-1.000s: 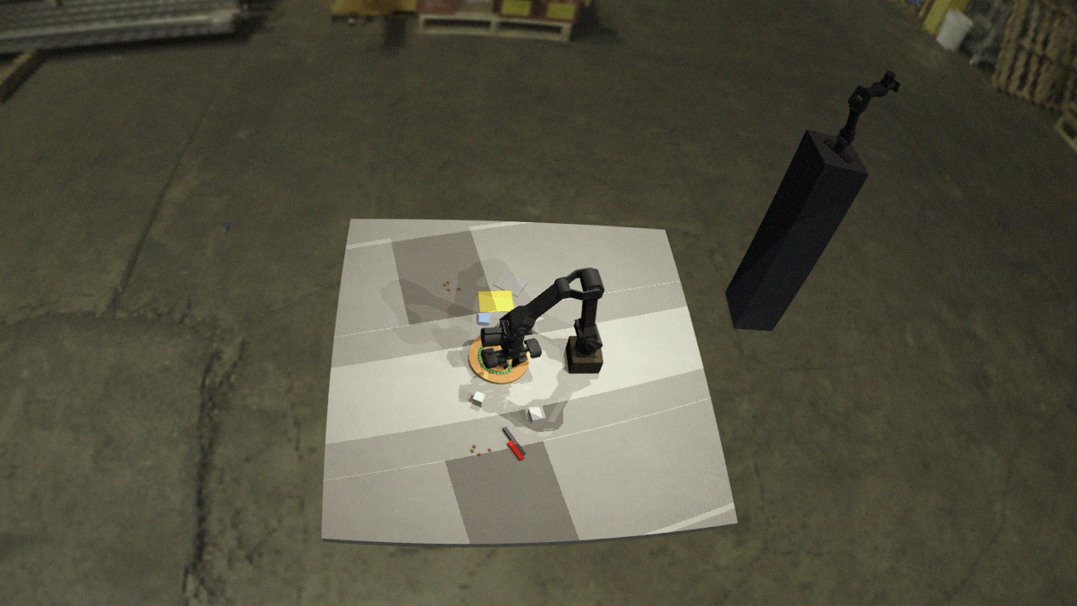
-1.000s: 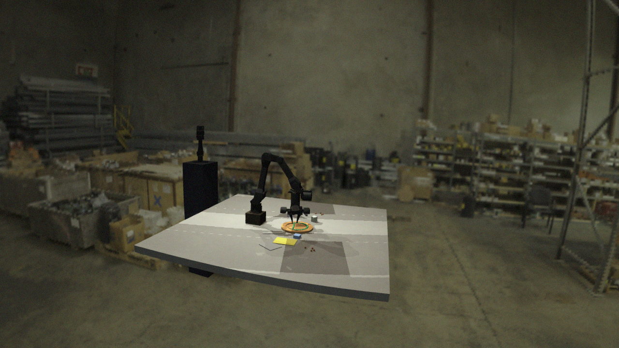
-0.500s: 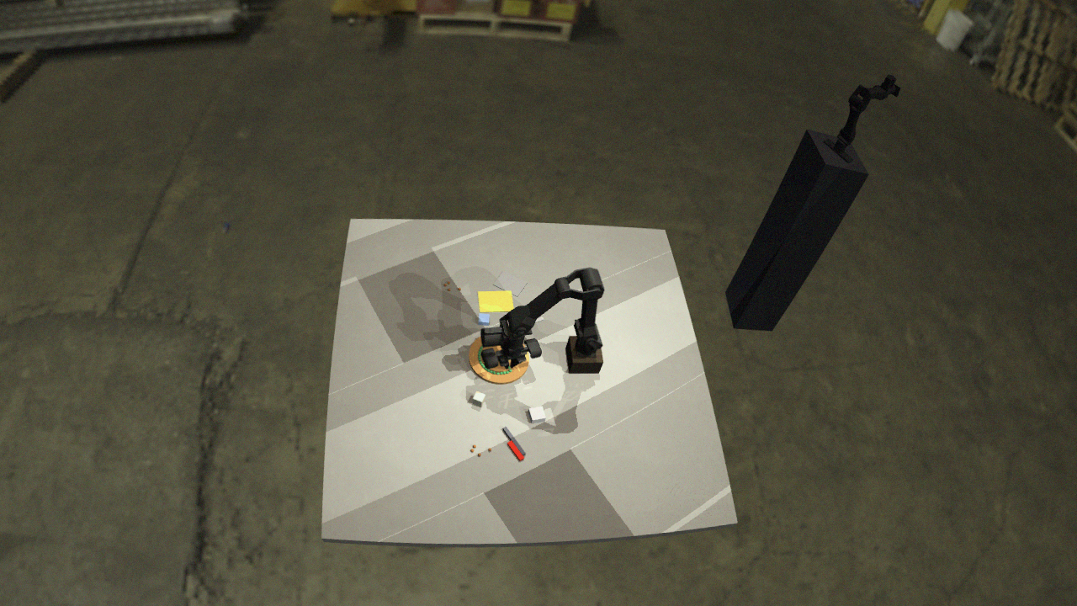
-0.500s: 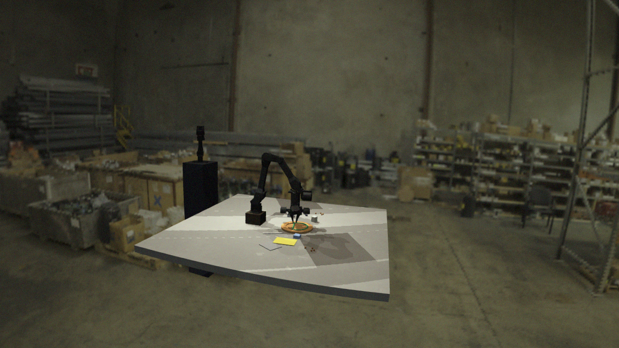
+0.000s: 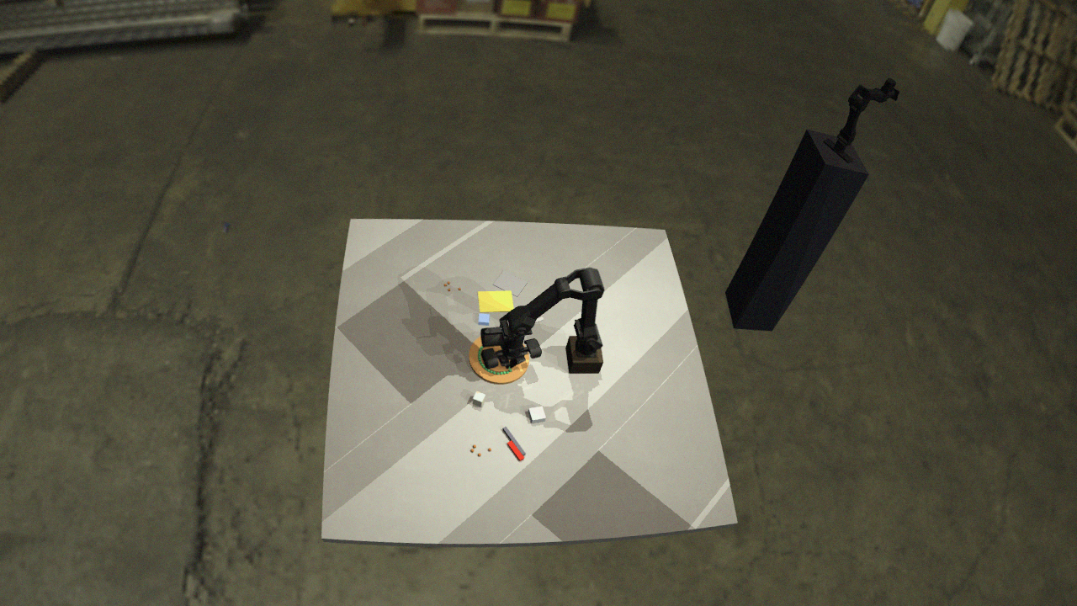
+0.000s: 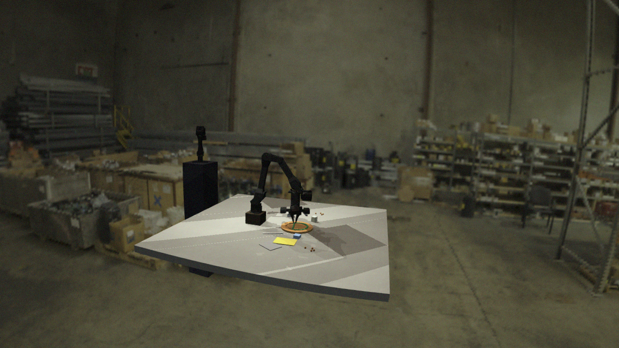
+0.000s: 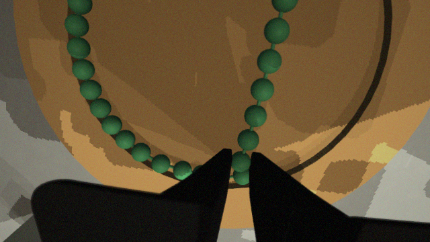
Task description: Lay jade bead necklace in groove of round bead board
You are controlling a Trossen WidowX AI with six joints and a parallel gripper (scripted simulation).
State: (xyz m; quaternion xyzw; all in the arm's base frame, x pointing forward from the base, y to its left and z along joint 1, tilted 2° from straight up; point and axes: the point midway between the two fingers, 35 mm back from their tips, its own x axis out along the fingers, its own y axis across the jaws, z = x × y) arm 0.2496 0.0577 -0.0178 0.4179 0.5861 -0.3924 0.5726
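Right now the blue block is 90 mm ahead of my gripper tip, 190 mm to the right of it and 10 mm below it. Round my gripper tip: yellow pad (50 mm ahead, 280 mm to the right, 10 mm below); then white strip (70 mm behind, 190 mm to the right, 10 mm below); then cream cube (90 mm ahead, 130 mm to the left).
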